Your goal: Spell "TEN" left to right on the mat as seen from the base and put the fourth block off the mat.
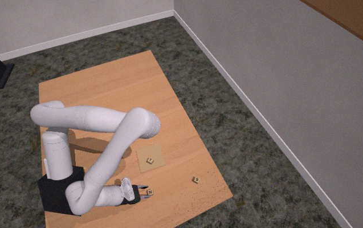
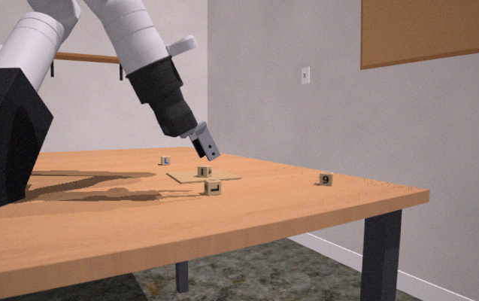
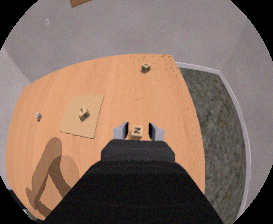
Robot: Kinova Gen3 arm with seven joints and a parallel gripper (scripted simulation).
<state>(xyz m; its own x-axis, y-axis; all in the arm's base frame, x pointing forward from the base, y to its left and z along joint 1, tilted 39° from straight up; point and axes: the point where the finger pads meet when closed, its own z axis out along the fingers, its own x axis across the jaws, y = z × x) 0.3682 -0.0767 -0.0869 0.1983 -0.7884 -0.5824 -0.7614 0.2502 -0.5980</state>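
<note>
Now: the mat 200 mm to the left of my hand, 80 mm below it and 20 mm ahead of it.
</note>
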